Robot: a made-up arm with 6 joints. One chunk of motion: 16 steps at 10 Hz.
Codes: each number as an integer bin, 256 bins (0 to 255) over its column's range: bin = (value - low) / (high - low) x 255, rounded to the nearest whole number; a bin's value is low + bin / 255 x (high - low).
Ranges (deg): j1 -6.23..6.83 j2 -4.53..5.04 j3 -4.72..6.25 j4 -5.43..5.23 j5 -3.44..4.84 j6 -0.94..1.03
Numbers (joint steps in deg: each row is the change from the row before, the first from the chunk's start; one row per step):
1: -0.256 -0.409 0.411 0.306 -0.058 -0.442
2: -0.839 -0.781 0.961 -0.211 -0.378 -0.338
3: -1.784 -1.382 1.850 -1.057 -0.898 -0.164
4: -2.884 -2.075 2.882 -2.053 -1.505 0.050
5: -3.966 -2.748 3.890 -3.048 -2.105 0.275
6: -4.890 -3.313 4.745 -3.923 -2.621 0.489
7: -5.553 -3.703 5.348 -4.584 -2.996 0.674
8: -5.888 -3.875 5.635 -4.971 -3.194 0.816
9: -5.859 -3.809 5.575 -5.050 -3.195 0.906
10: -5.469 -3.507 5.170 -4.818 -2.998 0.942
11: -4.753 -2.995 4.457 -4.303 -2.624 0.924
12: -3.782 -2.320 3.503 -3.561 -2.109 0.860
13: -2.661 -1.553 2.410 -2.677 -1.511 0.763
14: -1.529 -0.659 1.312 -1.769 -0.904 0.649
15: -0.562 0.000 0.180 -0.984 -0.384 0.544
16: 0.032 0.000 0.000 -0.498 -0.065 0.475
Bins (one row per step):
1: 117 110 119 137 104 64
2: 105 100 132 125 94 78
3: 87 84 153 105 78 100
4: 65 65 177 81 60 128
5: 44 47 200 57 41 157
6: 26 32 220 36 25 185
7: 13 22 234 20 14 209
8: 7 17 241 11 8 227
9: 7 19 239 9 8 239
10: 15 27 230 15 14 244
11: 29 41 213 27 25 241
12: 48 59 191 45 41 233
13: 70 79 166 66 59 220
14: 92 103 140 88 78 206
15: 111 121 114 106 94 192
16: 122 121 110 118 104 183

